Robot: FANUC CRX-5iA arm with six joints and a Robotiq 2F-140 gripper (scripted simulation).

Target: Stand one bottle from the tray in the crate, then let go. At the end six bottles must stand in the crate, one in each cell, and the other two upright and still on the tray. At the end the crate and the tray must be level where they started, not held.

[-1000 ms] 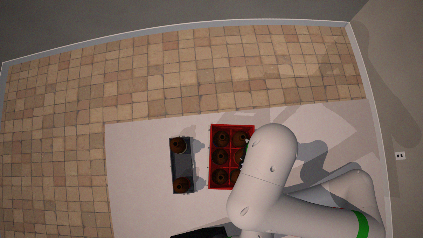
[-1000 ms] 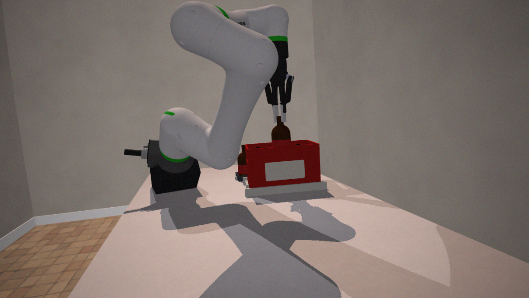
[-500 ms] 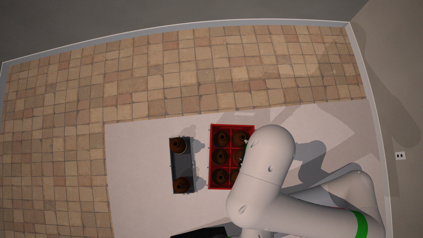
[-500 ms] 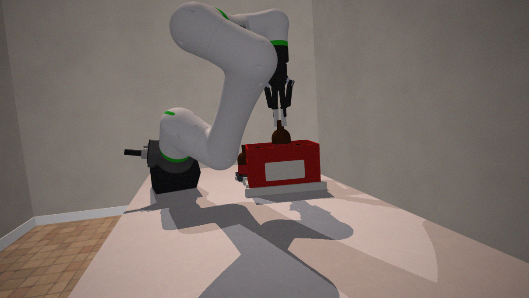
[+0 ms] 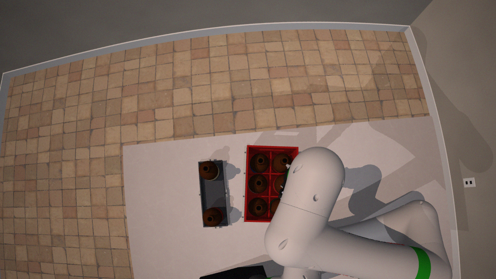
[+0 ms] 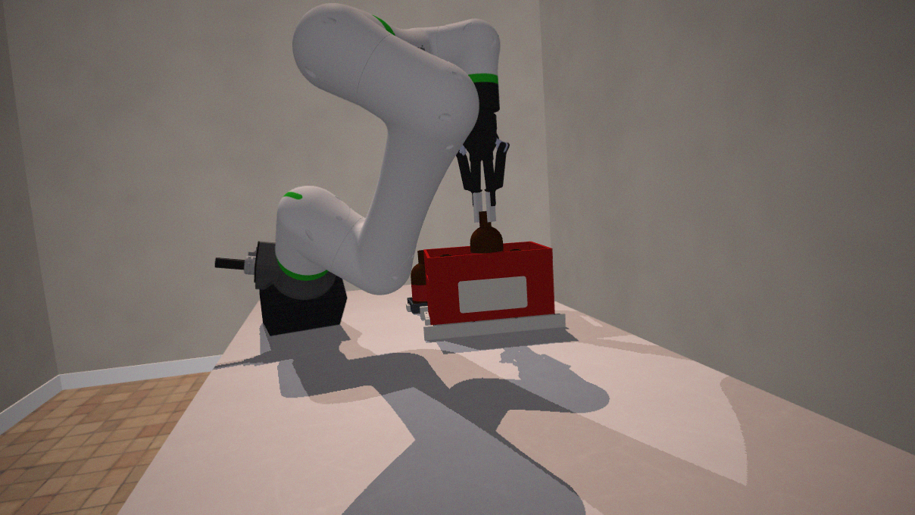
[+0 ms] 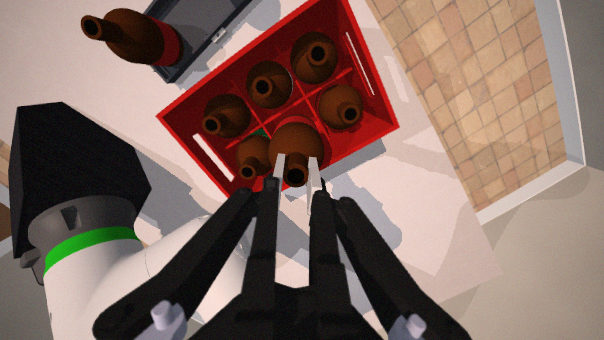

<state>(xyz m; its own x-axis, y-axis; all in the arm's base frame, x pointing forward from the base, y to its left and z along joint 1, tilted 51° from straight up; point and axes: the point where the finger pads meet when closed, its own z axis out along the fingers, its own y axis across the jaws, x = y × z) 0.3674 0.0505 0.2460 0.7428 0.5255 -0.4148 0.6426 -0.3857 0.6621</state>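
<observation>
The red crate lies 19 cm below my hand, 4 cm to the left of it and 1 cm ahead of it. The rest, counted from my hand: dark grey tray 27 cm to the left, 26 cm below, 1 cm ahead.
</observation>
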